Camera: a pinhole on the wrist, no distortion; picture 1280 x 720 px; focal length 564.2 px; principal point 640.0 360.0 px. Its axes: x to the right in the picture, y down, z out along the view. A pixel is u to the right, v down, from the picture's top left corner.
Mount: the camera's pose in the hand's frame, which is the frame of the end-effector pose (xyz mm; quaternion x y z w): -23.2 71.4 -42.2 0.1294 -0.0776 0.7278 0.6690
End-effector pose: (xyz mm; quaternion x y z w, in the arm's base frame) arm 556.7 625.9 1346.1 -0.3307 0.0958 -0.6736 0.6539
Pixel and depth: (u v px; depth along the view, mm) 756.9 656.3 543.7
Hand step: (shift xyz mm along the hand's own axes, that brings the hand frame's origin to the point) -269.1 -3.2 526.8
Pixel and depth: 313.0 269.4 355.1
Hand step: 78.2 -221.2 233.2
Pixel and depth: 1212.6 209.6 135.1
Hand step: 14.2 166.9 124.6
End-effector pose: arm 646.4 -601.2 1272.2 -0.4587 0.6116 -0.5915 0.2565
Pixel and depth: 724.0 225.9 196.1
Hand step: 37.6 47.5 150.7
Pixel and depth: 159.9 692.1 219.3
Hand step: -119.6 -181.3 120.4
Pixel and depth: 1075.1 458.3 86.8
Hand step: -35.7 109.0 61.1
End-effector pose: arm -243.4 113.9 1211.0 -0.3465 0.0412 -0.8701 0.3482
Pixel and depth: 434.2 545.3 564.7
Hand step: -145.1 -303.8 447.8
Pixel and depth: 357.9 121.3 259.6
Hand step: 117.2 -116.5 161.0
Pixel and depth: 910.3 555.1 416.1
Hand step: -145.3 129.1 421.9
